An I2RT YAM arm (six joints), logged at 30 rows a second.
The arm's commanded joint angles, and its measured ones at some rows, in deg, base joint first. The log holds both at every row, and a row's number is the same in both.
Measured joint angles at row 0:
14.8, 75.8, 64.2, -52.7, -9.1, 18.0
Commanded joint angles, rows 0 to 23:
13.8, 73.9, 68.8, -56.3, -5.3, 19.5
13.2, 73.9, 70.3, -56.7, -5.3, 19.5
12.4, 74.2, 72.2, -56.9, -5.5, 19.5
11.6, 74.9, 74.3, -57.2, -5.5, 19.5
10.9, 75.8, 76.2, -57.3, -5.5, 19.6
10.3, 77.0, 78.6, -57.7, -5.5, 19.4
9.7, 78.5, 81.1, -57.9, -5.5, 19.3
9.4, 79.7, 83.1, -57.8, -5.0, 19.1
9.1, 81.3, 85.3, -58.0, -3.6, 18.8
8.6, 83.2, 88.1, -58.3, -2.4, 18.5
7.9, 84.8, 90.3, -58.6, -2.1, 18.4
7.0, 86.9, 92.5, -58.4, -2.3, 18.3
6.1, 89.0, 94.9, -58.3, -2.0, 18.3
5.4, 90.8, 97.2, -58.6, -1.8, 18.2
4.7, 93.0, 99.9, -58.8, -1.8, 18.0
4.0, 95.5, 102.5, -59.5, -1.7, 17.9
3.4, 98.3, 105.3, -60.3, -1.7, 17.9
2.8, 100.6, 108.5, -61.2, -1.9, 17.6
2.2, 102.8, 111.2, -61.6, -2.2, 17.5
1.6, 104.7, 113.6, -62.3, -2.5, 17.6
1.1, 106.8, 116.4, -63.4, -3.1, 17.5
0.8, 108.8, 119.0, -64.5, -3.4, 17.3
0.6, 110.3, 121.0, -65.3, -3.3, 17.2
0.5, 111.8, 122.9, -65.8, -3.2, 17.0
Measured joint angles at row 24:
0.9, 109.6, 119.4, -63.1, -4.6, 17.5
